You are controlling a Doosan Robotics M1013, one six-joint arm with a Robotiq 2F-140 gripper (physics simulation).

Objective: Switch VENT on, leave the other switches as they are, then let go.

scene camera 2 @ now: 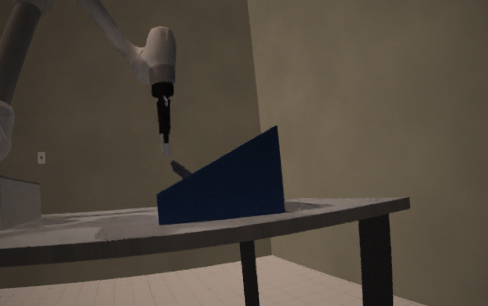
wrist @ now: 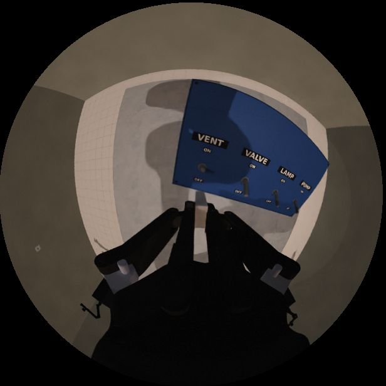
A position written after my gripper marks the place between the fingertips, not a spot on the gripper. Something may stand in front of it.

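Note:
There is my gripper (scene camera 2: 166, 154), which I also find in the wrist view (wrist: 199, 199). And I can see a blue sloped switch panel (wrist: 235, 136).

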